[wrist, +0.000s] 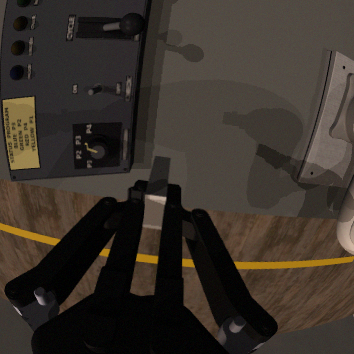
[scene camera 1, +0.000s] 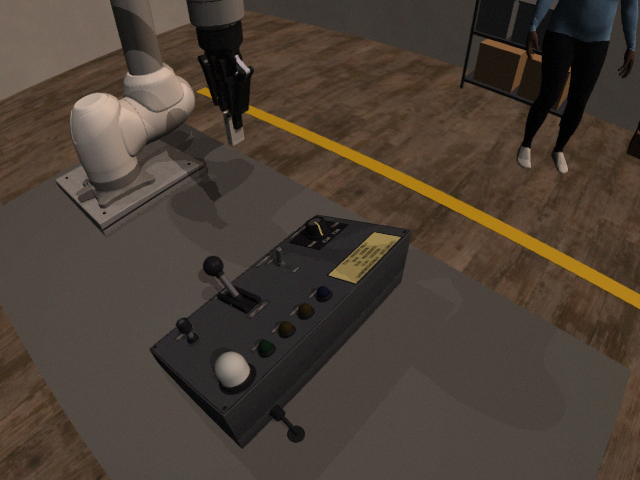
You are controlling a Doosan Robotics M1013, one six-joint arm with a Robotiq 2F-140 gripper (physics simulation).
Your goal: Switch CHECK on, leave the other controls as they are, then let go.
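Seen in the pictures: gripper, fingertip midpoint: (wrist: 160,170) (scene camera 1: 236,141); arm's base, origin of the base link: (scene camera 1: 118,183).
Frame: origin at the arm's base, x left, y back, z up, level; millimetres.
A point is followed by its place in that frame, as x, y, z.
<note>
The CHECK toggle (scene camera 1: 279,256) {111, -637, 88} (wrist: 93,91) {114, -627, 104} is a small metal lever on the dark sloped console (scene camera 1: 310,268) {135, -703, 86} (wrist: 55,100) {143, -710, 90}. In the scene view it leans slightly toward the CHECK plate, the OFF side. In the wrist view, seen at a slant, its tip shows between the ON label (wrist: 75,89) {120, -676, 74} and the OFF label (wrist: 119,88) {112, -596, 40}. My gripper (scene camera 1: 235,135) {145, -490, 283} (wrist: 160,170) {145, -490, 283} is shut and empty, its pale fingertips together. It hangs above the far table edge, beside the console's selector end, clear of the toggle and touching nothing.
The black-ball CYCLE lever (scene camera 1: 212,266) {-17, -593, 127} (wrist: 132,24) {-6, -576, 131} rises near the toggle. The rotary selector (scene camera 1: 314,228) {218, -629, 88} (wrist: 98,150) {231, -611, 86} is at the console's far end. A small stick (scene camera 1: 184,325) {-126, -650, 101}, white dome (scene camera 1: 232,369) {-125, -812, 165} and side lever (scene camera 1: 295,432) {-90, -895, -19} are at the other end. A person (scene camera 1: 573,51) stands beyond.
</note>
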